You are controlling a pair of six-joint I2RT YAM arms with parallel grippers.
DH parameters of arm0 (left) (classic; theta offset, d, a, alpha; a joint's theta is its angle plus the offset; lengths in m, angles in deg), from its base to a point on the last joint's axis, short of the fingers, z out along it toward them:
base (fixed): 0 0 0 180
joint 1: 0 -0.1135 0.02 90
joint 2: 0 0 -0.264 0
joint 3: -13.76 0 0.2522 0
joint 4: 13.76 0 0.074 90
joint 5: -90 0 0 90
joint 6: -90 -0.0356 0 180
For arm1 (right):
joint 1: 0 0.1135 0.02 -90
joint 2: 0 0 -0.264 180
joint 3: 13.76 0 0.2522 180
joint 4: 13.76 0 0.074 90
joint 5: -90 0 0 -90
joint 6: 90 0.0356 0 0
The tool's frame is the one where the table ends.
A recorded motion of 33 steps. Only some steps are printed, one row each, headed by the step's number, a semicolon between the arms.
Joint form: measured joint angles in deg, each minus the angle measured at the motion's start. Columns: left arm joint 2, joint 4, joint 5, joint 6, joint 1, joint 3; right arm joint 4, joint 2, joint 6, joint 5, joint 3, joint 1.
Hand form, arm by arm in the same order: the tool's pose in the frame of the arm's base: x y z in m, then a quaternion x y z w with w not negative. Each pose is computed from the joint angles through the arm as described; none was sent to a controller.
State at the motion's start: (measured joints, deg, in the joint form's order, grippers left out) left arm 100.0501 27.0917 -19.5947 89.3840 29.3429 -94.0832; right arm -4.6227 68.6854 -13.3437 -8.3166 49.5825 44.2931
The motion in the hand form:
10: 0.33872 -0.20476 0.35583 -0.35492 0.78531 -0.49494 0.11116; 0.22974 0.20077 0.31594 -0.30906 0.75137 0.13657 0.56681
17: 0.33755 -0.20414 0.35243 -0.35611 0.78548 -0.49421 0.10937; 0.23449 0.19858 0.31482 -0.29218 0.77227 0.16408 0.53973
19: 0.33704 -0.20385 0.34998 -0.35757 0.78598 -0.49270 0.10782; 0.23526 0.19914 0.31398 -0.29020 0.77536 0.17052 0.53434
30: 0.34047 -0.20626 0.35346 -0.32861 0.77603 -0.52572 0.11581; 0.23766 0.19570 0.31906 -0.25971 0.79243 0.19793 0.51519
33: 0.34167 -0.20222 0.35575 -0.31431 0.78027 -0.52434 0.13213; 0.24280 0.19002 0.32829 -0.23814 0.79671 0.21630 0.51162
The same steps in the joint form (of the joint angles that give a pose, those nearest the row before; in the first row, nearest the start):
10: -2.60 -1.38 -0.96 0.26 0.00 2.14; 5.79 5.90 6.43 2.73 7.41 -2.49
17: -2.95 -1.97 -1.03 0.39 0.00 3.26; 8.96 6.71 10.60 5.57 8.81 -3.72
19: -3.08 -2.19 -1.03 0.48 0.00 3.87; 9.31 6.99 11.37 6.21 9.00 -3.80
30: -3.08 -7.63 -3.32 -0.15 -0.13 4.81; 12.17 7.04 16.35 8.00 10.69 -4.79
33: -3.34 -7.65 -3.28 -2.69 -0.72 4.72; 13.60 7.04 18.97 9.88 12.59 -6.43

